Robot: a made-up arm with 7 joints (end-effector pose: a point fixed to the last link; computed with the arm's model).
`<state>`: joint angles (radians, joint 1 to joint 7).
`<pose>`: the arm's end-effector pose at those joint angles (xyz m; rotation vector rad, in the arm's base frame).
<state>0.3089 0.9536 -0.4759 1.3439 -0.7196 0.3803 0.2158</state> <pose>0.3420 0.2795 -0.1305 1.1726 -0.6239 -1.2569</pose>
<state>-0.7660 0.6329 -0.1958 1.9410 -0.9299 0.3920 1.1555</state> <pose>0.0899 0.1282 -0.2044 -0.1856 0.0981 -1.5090</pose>
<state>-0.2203 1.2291 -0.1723 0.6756 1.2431 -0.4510 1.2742</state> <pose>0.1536 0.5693 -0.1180 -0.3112 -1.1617 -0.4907</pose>
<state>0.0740 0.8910 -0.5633 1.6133 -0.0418 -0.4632 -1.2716</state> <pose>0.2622 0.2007 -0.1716 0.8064 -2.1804 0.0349</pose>
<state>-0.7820 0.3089 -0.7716 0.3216 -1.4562 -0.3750 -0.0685</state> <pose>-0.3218 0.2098 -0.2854 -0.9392 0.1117 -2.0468</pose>
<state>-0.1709 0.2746 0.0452 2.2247 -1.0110 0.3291 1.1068</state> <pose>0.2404 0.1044 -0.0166 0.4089 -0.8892 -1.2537</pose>
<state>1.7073 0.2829 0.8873 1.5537 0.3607 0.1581 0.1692</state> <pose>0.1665 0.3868 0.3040 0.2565 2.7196 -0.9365</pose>
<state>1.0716 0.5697 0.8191 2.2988 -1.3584 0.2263 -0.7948</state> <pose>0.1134 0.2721 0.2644 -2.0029 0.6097 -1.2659</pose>
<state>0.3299 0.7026 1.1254 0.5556 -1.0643 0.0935 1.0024</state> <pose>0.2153 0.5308 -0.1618 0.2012 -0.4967 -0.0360</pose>
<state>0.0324 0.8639 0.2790 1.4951 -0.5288 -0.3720 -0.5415</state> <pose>0.2978 0.3645 -0.0402 1.5470 -1.9280 -0.6633</pose>
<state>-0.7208 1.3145 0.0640 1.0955 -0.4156 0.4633 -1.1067</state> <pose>0.1393 0.4813 -0.1646 2.1983 -0.5440 -1.2521</pose>
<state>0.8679 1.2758 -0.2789 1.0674 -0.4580 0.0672 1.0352</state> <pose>0.3389 0.4664 0.1493 0.8164 -0.5615 -0.9680</pose>
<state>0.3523 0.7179 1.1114 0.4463 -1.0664 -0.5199 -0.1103</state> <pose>0.2012 0.5148 -0.1899 1.2560 -1.0128 -0.0772</pose>
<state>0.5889 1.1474 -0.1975 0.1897 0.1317 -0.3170 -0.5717</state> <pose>0.2051 0.5892 -0.0757 1.6968 -0.9659 0.2689</pose>
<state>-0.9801 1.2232 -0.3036 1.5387 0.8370 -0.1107 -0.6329</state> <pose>0.0311 0.3320 -0.2097 0.5808 -0.5277 -0.2643</pose>
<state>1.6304 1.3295 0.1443 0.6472 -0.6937 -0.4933 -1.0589</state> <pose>0.1442 0.5950 0.2652 -2.2351 1.3980 -0.9376</pose>
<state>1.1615 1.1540 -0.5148 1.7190 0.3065 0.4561 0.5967</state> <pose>0.3166 0.2380 0.2441 0.5343 -1.5404 -1.0337</pose>
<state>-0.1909 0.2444 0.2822 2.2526 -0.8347 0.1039 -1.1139</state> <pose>0.2291 0.1506 -0.0128 1.9908 -2.0646 0.4840</pose>
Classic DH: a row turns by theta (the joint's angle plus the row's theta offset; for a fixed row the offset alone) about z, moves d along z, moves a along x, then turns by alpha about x. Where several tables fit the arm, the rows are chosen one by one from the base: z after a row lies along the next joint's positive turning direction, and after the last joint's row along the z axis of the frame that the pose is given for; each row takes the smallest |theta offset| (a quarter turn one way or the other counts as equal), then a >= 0, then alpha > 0; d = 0 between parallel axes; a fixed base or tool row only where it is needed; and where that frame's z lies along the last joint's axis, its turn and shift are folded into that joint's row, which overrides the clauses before.
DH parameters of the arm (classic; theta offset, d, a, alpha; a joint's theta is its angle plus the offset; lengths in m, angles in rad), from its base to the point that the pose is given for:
base (fixed): 0 0.1026 0.0236 1.5708
joint 1: 1.5708 -0.1256 0.0101 1.5708
joint 2: 1.5708 -0.0008 0.0166 1.5708
joint 3: -1.5708 -0.2596 0.0011 -1.5708
joint 4: 0 0.0067 0.0142 1.5708
joint 5: 0 -0.3077 -0.0157 1.5708
joint 6: 1.5708 -0.0149 0.0204 1.5708
joint 7: 1.5708 -0.0132 0.0054 1.5708
tool (fixed): -1.5708 0.0071 0 0

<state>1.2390 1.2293 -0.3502 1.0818 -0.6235 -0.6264 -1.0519</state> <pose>0.3203 0.4658 0.2233 -1.9066 2.0561 0.2715</pose>
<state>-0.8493 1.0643 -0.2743 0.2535 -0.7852 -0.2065 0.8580</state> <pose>-0.1664 0.5634 -0.1419 -0.2931 1.3903 -1.0166</pose>
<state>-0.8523 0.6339 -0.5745 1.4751 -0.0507 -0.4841 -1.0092</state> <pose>-0.0846 0.1453 -0.2777 0.4314 -1.1290 -0.2590</pose>
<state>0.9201 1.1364 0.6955 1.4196 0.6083 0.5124 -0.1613</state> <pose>0.1133 0.4512 0.3057 0.6984 -2.2711 0.8677</pose>
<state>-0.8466 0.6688 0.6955 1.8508 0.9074 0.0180 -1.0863</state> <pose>0.1374 0.3494 -0.0603 1.1346 -1.1263 0.9839</pose>
